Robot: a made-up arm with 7 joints. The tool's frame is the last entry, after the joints. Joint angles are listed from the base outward.
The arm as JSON. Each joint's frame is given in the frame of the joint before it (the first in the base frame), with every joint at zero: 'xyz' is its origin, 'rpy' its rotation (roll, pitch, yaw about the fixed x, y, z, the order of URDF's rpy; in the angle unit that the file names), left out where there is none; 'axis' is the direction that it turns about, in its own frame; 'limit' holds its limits. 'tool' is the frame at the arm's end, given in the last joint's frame.
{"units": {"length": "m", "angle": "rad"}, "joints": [
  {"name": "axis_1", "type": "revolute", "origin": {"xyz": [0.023, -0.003, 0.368]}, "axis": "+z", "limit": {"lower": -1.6, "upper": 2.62}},
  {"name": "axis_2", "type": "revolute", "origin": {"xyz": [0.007, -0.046, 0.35]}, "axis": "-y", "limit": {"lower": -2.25, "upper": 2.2}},
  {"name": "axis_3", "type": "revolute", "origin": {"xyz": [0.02, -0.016, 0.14]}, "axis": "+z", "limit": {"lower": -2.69, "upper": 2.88}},
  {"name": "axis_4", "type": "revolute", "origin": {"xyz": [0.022, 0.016, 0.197]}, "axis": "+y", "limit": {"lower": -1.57, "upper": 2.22}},
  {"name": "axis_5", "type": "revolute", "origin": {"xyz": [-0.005, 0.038, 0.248]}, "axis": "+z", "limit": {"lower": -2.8, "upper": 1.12}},
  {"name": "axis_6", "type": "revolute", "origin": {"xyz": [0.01, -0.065, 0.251]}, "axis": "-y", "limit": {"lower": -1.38, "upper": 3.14}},
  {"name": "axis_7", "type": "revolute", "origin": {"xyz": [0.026, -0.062, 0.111]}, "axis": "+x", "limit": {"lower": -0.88, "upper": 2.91}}
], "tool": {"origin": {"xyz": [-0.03, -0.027, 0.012], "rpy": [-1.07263, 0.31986, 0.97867]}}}
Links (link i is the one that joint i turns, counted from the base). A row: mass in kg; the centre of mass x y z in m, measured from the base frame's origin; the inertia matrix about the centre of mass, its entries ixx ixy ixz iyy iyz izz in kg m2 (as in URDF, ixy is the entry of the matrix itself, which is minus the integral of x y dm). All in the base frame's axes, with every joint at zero. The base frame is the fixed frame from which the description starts. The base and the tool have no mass.
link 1: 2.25; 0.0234 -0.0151 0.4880; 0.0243 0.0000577 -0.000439 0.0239 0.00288 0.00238
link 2: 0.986; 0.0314 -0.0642 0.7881; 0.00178 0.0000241 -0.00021 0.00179 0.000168 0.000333
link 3: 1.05; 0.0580 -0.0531 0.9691; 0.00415 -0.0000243 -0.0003 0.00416 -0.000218 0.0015
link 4: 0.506; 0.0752 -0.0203 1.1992; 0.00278 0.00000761 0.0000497 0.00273 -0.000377 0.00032
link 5: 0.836; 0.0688 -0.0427 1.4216; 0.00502 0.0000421 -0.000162 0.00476 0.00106 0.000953
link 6: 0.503; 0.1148 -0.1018 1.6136; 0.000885 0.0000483 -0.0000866 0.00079 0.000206 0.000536
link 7: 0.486; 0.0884 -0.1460 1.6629; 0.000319 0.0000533 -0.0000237 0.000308 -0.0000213 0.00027
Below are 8 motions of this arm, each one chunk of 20 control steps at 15 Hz.
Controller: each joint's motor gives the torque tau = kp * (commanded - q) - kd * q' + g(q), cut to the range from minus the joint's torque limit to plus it. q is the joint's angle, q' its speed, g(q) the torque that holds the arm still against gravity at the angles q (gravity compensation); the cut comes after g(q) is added. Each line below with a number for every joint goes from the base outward.
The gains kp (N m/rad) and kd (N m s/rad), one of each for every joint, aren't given. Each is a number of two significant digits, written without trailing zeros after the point. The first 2 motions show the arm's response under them.
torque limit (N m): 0.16 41 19 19 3.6 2.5 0.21
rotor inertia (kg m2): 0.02 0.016 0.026 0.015 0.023 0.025 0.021
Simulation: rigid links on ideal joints. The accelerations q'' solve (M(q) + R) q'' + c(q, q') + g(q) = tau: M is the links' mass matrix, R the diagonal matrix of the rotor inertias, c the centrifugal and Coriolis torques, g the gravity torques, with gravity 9.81 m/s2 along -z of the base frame. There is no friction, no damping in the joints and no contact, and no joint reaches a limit. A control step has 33 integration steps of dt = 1/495 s. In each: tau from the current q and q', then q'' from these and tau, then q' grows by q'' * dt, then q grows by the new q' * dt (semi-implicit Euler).
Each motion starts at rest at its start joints. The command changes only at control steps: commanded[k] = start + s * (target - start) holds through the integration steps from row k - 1 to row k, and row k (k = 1, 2, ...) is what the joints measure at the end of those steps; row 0 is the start. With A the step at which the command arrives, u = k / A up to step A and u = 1 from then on. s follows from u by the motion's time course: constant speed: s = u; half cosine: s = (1 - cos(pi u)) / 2; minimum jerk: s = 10 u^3 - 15 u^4 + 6 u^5; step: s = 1 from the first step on.
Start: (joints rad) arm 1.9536 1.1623 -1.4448 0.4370 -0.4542 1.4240 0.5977
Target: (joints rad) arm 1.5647 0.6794 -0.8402 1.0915 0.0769 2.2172 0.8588
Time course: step
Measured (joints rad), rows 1 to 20:
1: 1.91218 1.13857 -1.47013 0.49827 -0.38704 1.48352 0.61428
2: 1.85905 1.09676 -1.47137 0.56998 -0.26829 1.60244 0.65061
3: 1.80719 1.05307 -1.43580 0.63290 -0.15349 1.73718 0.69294
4: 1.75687 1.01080 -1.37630 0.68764 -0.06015 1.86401 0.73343
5: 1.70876 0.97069 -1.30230 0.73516 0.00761 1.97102 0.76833
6: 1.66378 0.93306 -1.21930 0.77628 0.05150 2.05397 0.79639
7: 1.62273 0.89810 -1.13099 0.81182 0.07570 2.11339 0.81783
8: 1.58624 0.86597 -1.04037 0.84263 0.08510 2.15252 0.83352
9: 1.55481 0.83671 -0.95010 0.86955 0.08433 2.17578 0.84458
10: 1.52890 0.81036 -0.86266 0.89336 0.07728 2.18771 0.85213
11: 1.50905 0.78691 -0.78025 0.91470 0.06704 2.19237 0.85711
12: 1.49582 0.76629 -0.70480 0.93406 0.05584 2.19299 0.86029
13: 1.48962 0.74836 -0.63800 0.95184 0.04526 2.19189 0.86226
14: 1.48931 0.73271 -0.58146 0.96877 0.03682 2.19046 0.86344
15: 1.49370 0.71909 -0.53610 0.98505 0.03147 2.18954 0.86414
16: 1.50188 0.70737 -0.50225 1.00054 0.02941 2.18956 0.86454
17: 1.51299 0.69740 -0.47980 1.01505 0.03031 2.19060 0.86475
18: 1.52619 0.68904 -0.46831 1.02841 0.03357 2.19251 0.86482
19: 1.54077 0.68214 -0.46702 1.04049 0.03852 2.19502 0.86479
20: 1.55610 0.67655 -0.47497 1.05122 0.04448 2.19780 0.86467
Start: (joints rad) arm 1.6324 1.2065 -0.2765 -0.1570 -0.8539 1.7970 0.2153
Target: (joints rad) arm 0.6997 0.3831 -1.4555 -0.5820 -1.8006 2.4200 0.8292
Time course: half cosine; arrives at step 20
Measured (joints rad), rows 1 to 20:
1: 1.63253 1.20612 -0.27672 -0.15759 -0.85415 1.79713 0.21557
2: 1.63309 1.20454 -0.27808 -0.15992 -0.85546 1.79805 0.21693
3: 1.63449 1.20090 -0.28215 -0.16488 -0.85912 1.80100 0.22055
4: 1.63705 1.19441 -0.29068 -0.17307 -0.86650 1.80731 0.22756
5: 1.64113 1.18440 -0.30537 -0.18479 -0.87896 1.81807 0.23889
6: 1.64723 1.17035 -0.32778 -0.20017 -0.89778 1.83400 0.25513
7: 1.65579 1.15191 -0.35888 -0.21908 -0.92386 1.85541 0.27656
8: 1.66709 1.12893 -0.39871 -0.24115 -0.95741 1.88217 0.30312
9: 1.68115 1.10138 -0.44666 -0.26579 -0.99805 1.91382 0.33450
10: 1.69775 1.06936 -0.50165 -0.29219 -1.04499 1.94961 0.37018
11: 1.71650 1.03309 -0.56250 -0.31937 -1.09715 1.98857 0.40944
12: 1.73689 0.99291 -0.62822 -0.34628 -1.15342 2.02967 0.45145
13: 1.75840 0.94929 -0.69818 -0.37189 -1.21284 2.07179 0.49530
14: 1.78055 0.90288 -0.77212 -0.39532 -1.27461 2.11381 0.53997
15: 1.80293 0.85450 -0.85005 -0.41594 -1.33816 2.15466 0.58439
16: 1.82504 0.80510 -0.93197 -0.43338 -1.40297 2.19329 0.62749
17: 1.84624 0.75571 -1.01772 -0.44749 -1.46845 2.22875 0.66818
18: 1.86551 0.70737 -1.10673 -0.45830 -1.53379 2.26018 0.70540
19: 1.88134 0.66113 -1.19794 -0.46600 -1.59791 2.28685 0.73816
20: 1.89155 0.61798 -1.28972 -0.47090 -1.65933 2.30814 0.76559
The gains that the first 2 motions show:
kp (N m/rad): 1 21 1.8 5.9 1.2 1.3 0.81
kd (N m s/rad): 0.75 9.2 0.41 3.1 0.33 0.33 0.22
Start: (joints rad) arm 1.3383 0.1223 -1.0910 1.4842 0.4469 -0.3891 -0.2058
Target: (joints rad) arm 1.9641 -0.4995 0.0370 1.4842 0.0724 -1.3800 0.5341
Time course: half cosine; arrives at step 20
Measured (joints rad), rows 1 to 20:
1: 1.33784 0.12190 -1.09067 1.48406 0.44668 -0.38962 -0.20549
2: 1.33596 0.12025 -1.08923 1.48356 0.44543 -0.39208 -0.20389
3: 1.33184 0.11657 -1.08580 1.48257 0.44194 -0.39836 -0.19960
4: 1.32490 0.11023 -1.07957 1.48104 0.43509 -0.41019 -0.19124
5: 1.31286 0.10050 -1.06796 1.47898 0.42434 -0.42900 -0.17768
6: 1.29221 0.08700 -1.04702 1.47649 0.40974 -0.45573 -0.15814
7: 1.26098 0.06971 -1.01427 1.47341 0.39144 -0.49089 -0.13225
8: 1.21886 0.04882 -0.96886 1.46951 0.36957 -0.53442 -0.10002
9: 1.16692 0.02463 -0.91134 1.46460 0.34427 -0.58573 -0.06179
10: 1.10733 -0.00247 -0.84342 1.45873 0.31577 -0.64383 -0.01820
11: 1.04295 -0.03211 -0.76759 1.45223 0.28459 -0.70745 0.02984
12: 0.97676 -0.06390 -0.68665 1.44568 0.25158 -0.77522 0.08123
13: 0.91151 -0.09748 -0.60333 1.43977 0.21793 -0.84564 0.13474
14: 0.84942 -0.13245 -0.52000 1.43516 0.18508 -0.91715 0.18904
15: 0.79215 -0.16834 -0.43866 1.43239 0.15454 -0.98805 0.24275
16: 0.74088 -0.20458 -0.36100 1.43182 0.12775 -1.05654 0.29452
17: 0.69647 -0.24047 -0.28854 1.43363 0.10589 -1.12079 0.34303
18: 0.65961 -0.27522 -0.22276 1.43778 0.08984 -1.17901 0.38709
19: 0.63092 -0.30797 -0.16513 1.44409 0.08004 -1.22958 0.42560
20: 0.61100 -0.33784 -0.11707 1.45224 0.07654 -1.27112 0.45762

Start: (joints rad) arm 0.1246 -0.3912 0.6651 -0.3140 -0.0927 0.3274 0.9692
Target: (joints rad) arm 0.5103 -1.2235 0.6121 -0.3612 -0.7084 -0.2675 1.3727
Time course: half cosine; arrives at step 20
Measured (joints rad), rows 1 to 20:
1: 0.12463 -0.39150 0.66465 -0.31429 -0.09306 0.32711 0.96938
2: 0.12462 -0.39288 0.66274 -0.31541 -0.09500 0.32578 0.97031
3: 0.12430 -0.39630 0.65846 -0.31775 -0.10024 0.32248 0.97276
4: 0.12343 -0.40268 0.65140 -0.32151 -0.11040 0.31639 0.97749
5: 0.12182 -0.41280 0.64169 -0.32675 -0.12666 0.30686 0.98509
6: 0.11941 -0.42730 0.62984 -0.33342 -0.14966 0.29349 0.99597
7: 0.11630 -0.44658 0.61658 -0.34132 -0.17950 0.27607 1.01028
8: 0.11225 -0.47087 0.60257 -0.34998 -0.21565 0.25449 1.02799
9: 0.10678 -0.50022 0.58821 -0.35878 -0.25698 0.22870 1.04890
10: 0.09989 -0.53448 0.57413 -0.36731 -0.30221 0.19883 1.07263
11: 0.09206 -0.57324 0.56116 -0.37524 -0.35001 0.16527 1.09871
12: 0.08394 -0.61595 0.55017 -0.38227 -0.39899 0.12856 1.12653
13: 0.07621 -0.66186 0.54198 -0.38811 -0.44775 0.08937 1.15544
14: 0.06946 -0.71016 0.53732 -0.39248 -0.49482 0.04846 1.18475
15: 0.06413 -0.75992 0.53675 -0.39516 -0.53878 0.00665 1.21375
16: 0.06047 -0.81018 0.54063 -0.39594 -0.57826 -0.03519 1.24172
17: 0.05857 -0.85991 0.54911 -0.39470 -0.61204 -0.07618 1.26798
18: 0.05839 -0.90812 0.56214 -0.39141 -0.63912 -0.11541 1.29189
19: 0.05978 -0.95378 0.57943 -0.38610 -0.65871 -0.15197 1.31285
20: 0.06254 -0.99594 0.60051 -0.37892 -0.67031 -0.18502 1.33034

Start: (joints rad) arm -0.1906 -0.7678 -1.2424 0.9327 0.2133 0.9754 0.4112
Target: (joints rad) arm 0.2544 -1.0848 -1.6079 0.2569 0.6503 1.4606 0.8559
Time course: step
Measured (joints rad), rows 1 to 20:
1: -0.21259 -0.80790 -1.27631 0.87717 0.27461 1.00564 0.43823
2: -0.23962 -0.85226 -1.32107 0.80848 0.36237 1.07514 0.50167
3: -0.26394 -0.88899 -1.36812 0.74602 0.44273 1.15584 0.57632
4: -0.28586 -0.91913 -1.41647 0.68997 0.50798 1.23228 0.64754
5: -0.30586 -0.94368 -1.46463 0.63972 0.55693 1.29770 0.70838
6: -0.32416 -0.96353 -1.51105 0.59472 0.59118 1.35018 0.75659
7: -0.34079 -0.97949 -1.55432 0.55452 0.61336 1.39024 0.79257
8: -0.35559 -0.99230 -1.59317 0.51876 0.62635 1.41955 0.81802
9: -0.36838 -1.00262 -1.62651 0.48710 0.63288 1.44014 0.83507
10: -0.37897 -1.01104 -1.65349 0.45922 0.63526 1.45397 0.84582
11: -0.38723 -1.01809 -1.67361 0.43477 0.63535 1.46276 0.85211
12: -0.39313 -1.02420 -1.68673 0.41343 0.63453 1.46789 0.85541
13: -0.39671 -1.02971 -1.69314 0.39487 0.63375 1.47044 0.85683
14: -0.39809 -1.03486 -1.69349 0.37876 0.63357 1.47118 0.85718
15: -0.39745 -1.03983 -1.68875 0.36481 0.63429 1.47069 0.85699
16: -0.39497 -1.04469 -1.68006 0.35276 0.63594 1.46941 0.85661
17: -0.39084 -1.04948 -1.66863 0.34238 0.63846 1.46762 0.85622
18: -0.38522 -1.05418 -1.65564 0.33346 0.64166 1.46556 0.85593
19: -0.37826 -1.05875 -1.64212 0.32581 0.64533 1.46340 0.85575
20: -0.37008 -1.06311 -1.62894 0.31926 0.64924 1.46128 0.85570

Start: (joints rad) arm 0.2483 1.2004 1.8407 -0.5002 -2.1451 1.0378 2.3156
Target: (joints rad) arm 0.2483 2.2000 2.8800 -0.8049 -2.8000 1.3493 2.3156
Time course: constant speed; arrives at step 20
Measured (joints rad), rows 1 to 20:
1: 0.24719 1.20469 1.85113 -0.50171 -2.14820 1.03893 2.31557
2: 0.24500 1.21519 1.87610 -0.50496 -2.15631 1.04225 2.31551
3: 0.24231 1.23128 1.91296 -0.50983 -2.16923 1.04785 2.31544
4: 0.23963 1.25218 1.95847 -0.51623 -2.18616 1.05543 2.31537
5: 0.23742 1.27720 2.00977 -0.52408 -2.20627 1.06464 2.31531
6: 0.23598 1.30575 2.06457 -0.53327 -2.22882 1.07515 2.31525
7: 0.23550 1.33733 2.12114 -0.54365 -2.25326 1.08668 2.31520
8: 0.23607 1.37153 2.17821 -0.55508 -2.27918 1.09904 2.31514
9: 0.23771 1.40798 2.23490 -0.56740 -2.30631 1.11208 2.31508
10: 0.24038 1.44639 2.29065 -0.58046 -2.33445 1.12570 2.31502
11: 0.24398 1.48649 2.34511 -0.59411 -2.36348 1.13980 2.31496
12: 0.24842 1.52807 2.39811 -0.60819 -2.39330 1.15430 2.31491
13: 0.25358 1.57092 2.44960 -0.62259 -2.42382 1.16916 2.31486
14: 0.25934 1.61488 2.49962 -0.63719 -2.45498 1.18431 2.31483
15: 0.26559 1.65980 2.54828 -0.65190 -2.48673 1.19970 2.31480
16: 0.27224 1.70556 2.59572 -0.66664 -2.51900 1.21529 2.31478
17: 0.27918 1.75204 2.64212 -0.68134 -2.55172 1.23102 2.31477
18: 0.28633 1.79914 2.68766 -0.69596 -2.58485 1.24687 2.31478
19: 0.29364 1.84678 2.73254 -0.71046 -2.61831 1.26278 2.31479
20: 0.30104 1.89488 2.77695 -0.72484 -2.65203 1.27874 2.31482

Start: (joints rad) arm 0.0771 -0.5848 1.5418 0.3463 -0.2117 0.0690 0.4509
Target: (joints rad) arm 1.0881 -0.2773 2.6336 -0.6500 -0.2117 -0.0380 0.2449
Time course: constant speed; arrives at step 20
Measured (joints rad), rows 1 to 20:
1: 0.07989 -0.58485 1.54310 0.34249 -0.21061 0.06735 0.45018
2: 0.08626 -0.58452 1.54799 0.33360 -0.20874 0.06363 0.44789
3: 0.09597 -0.58336 1.55858 0.31991 -0.20683 0.05844 0.44381
4: 0.10893 -0.58096 1.57659 0.30173 -0.20544 0.05251 0.43803
5: 0.12523 -0.57694 1.60333 0.27936 -0.20494 0.04653 0.43085
6: 0.14505 -0.57095 1.63963 0.25315 -0.20546 0.04104 0.42258
7: 0.16855 -0.56264 1.68578 0.22352 -0.20694 0.03639 0.41351
8: 0.19569 -0.55177 1.74134 0.19106 -0.20901 0.03269 0.40392
9: 0.22606 -0.53822 1.80502 0.15648 -0.21105 0.02976 0.39400
10: 0.25883 -0.52213 1.87456 0.12057 -0.21221 0.02717 0.38391
11: 0.29288 -0.50396 1.94698 0.08402 -0.21167 0.02428 0.37375
12: 0.32717 -0.48441 2.01913 0.04724 -0.20888 0.02044 0.36359
13: 0.36099 -0.46425 2.08841 0.01027 -0.20383 0.01523 0.35344
14: 0.39407 -0.44410 2.15330 -0.02711 -0.19705 0.00863 0.34331
15: 0.42643 -0.42440 2.21341 -0.06522 -0.18945 0.00093 0.33319
16: 0.45811 -0.40534 2.26918 -0.10437 -0.18193 -0.00733 0.32306
17: 0.48910 -0.38700 2.32142 -0.14475 -0.17527 -0.01563 0.31291
18: 0.51928 -0.36938 2.37103 -0.18647 -0.16993 -0.02351 0.30272
19: 0.54827 -0.35252 2.41885 -0.22949 -0.16613 -0.03070 0.29249
20: 0.57544 -0.33643 2.46580 -0.27367 -0.16384 -0.03713 0.28221

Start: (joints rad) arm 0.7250 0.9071 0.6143 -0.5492 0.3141 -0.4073 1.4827
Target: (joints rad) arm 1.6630 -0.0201 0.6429 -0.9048 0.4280 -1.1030 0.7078
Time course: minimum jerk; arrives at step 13
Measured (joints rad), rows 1 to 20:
1: 0.72491 0.90683 0.61414 -0.54959 0.31419 -0.40747 1.48249
2: 0.72432 0.90481 0.61281 -0.55230 0.31479 -0.40886 1.48075
3: 0.72289 0.89856 0.60821 -0.55997 0.31639 -0.41376 1.47457
4: 0.72047 0.88516 0.59840 -0.57490 0.31915 -0.42515 1.46002
5: 0.71670 0.86199 0.58327 -0.59844 0.32251 -0.44574 1.43328
6: 0.71138 0.82739 0.56424 -0.63019 0.32576 -0.47737 1.39172
7: 0.70455 0.78090 0.54357 -0.66812 0.32875 -0.52072 1.33464
8: 0.69614 0.72343 0.52434 -0.70899 0.33187 -0.57507 1.26362
9: 0.68575 0.65718 0.50985 -0.74882 0.33601 -0.63843 1.18238
10: 0.67280 0.58541 0.50291 -0.78352 0.34230 -0.70774 1.09627
11: 0.65683 0.51187 0.50504 -0.80964 0.35182 -0.77916 1.01144
12: 0.63800 0.44026 0.51603 -0.82510 0.36523 -0.84855 0.93381
13: 0.61731 0.37332 0.53390 -0.83001 0.38250 -0.91213 0.86778
14: 0.59636 0.31220 0.55530 -0.82680 0.40278 -0.96734 0.81516
15: 0.57754 0.25728 0.57630 -0.81847 0.42445 -1.01324 0.77545
16: 0.56386 0.20871 0.59351 -0.80769 0.44568 -1.05002 0.74688
17: 0.55842 0.16653 0.60490 -0.79667 0.46484 -1.07847 0.72729
18: 0.56391 0.13063 0.60998 -0.78717 0.48074 -1.09958 0.71455
19: 0.58223 0.10073 0.60959 -0.78040 0.49270 -1.11435 0.70684
20: 0.61424 0.07642 0.60541 -0.77705 0.50052 -1.12371 0.70265

